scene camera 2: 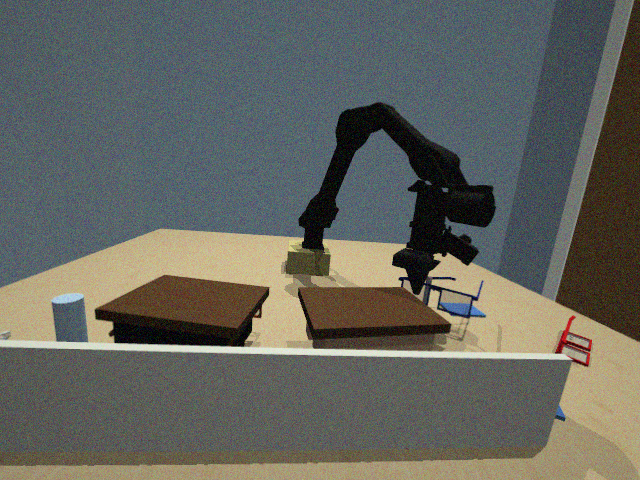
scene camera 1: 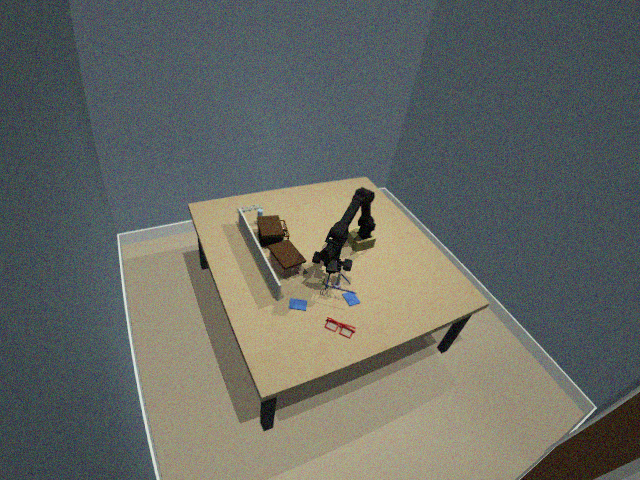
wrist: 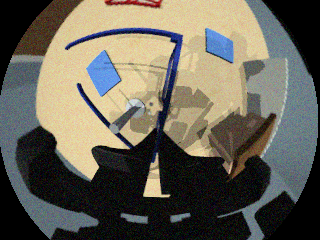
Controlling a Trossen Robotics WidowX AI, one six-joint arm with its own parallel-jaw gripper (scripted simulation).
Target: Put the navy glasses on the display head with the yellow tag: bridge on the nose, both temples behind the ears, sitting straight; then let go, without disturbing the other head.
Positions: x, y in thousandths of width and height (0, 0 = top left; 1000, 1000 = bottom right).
Note:
I see my gripper (scene camera 2: 651, 614), a pale blue cylinder (scene camera 2: 109, 651) and a brown-topped display head (scene camera 2: 268, 647).
My gripper shows as well in the wrist view (wrist: 492, 548). The wrist view misses the pale blue cylinder, which is hidden by my gripper.

